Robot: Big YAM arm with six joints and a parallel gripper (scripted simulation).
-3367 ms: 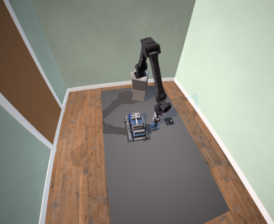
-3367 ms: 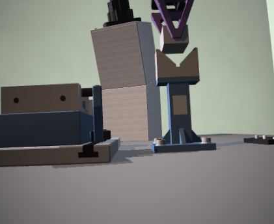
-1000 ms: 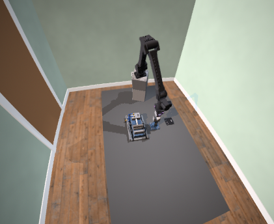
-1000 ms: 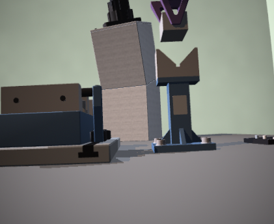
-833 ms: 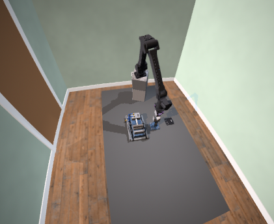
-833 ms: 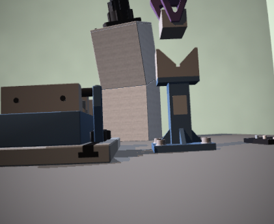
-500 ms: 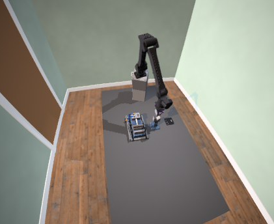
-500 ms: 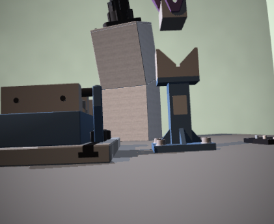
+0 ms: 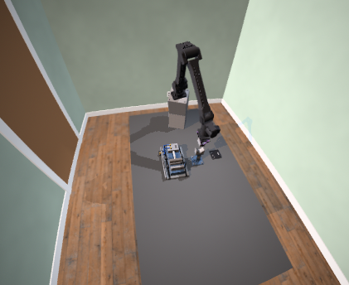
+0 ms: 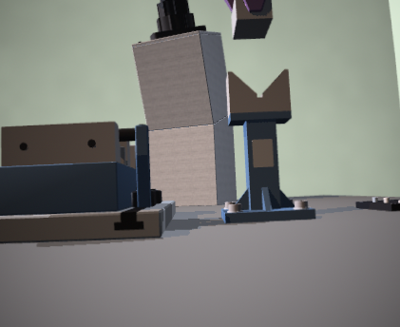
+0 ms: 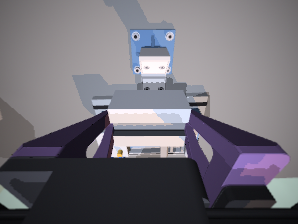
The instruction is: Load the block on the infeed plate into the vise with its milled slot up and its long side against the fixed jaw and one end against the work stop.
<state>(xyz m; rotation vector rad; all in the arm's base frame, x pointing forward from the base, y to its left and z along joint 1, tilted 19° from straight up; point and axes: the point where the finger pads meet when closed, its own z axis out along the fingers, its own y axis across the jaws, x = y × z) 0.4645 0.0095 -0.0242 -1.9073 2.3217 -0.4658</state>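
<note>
The moving jaw is 20 cm to the right of my hand, 16 cm below it and 1 cm behind it. The rest, counted from my hand: dark work stop rod (16 cm to the right, 14 cm below, 4 cm ahead); part (right at my hand); air cylinder rod (19 cm to the right, 16 cm below, 6 cm behind).
</note>
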